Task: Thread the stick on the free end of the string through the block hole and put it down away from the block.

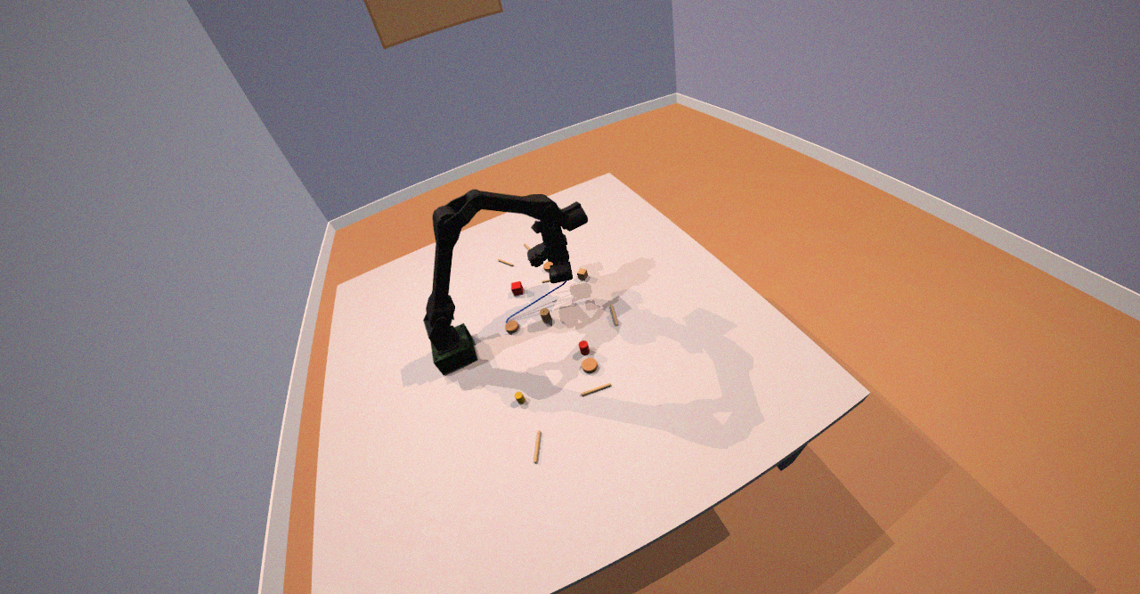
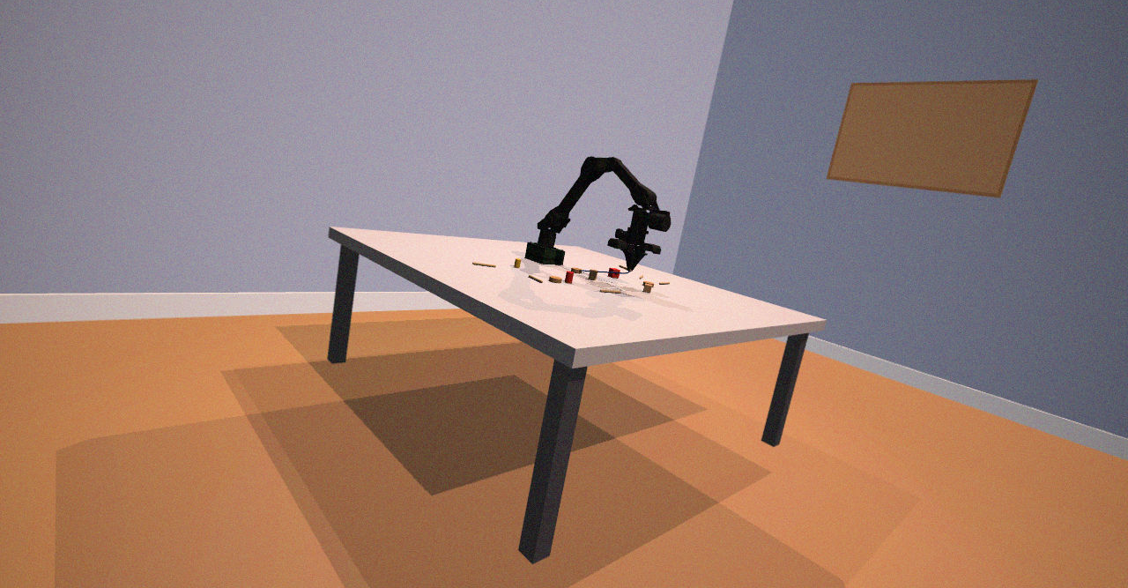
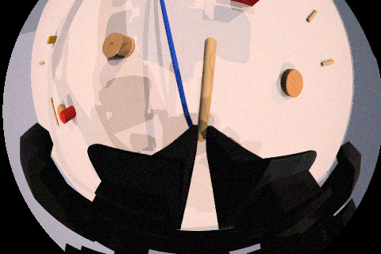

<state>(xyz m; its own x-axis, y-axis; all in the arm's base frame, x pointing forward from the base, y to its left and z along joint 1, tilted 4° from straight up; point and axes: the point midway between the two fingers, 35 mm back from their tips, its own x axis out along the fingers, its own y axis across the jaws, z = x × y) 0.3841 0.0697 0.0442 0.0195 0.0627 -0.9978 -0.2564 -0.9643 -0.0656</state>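
My gripper tip is 140 mm past the red block, 80 mm to the right of it and 40 mm above it. From my gripper tip the other things lie so: small wooden block (70 mm ahead, 30 mm to the left, 40 mm below); then wooden cylinder (100 mm behind, 80 mm to the right, 40 mm below); then thin wooden stick (10 mm behind).
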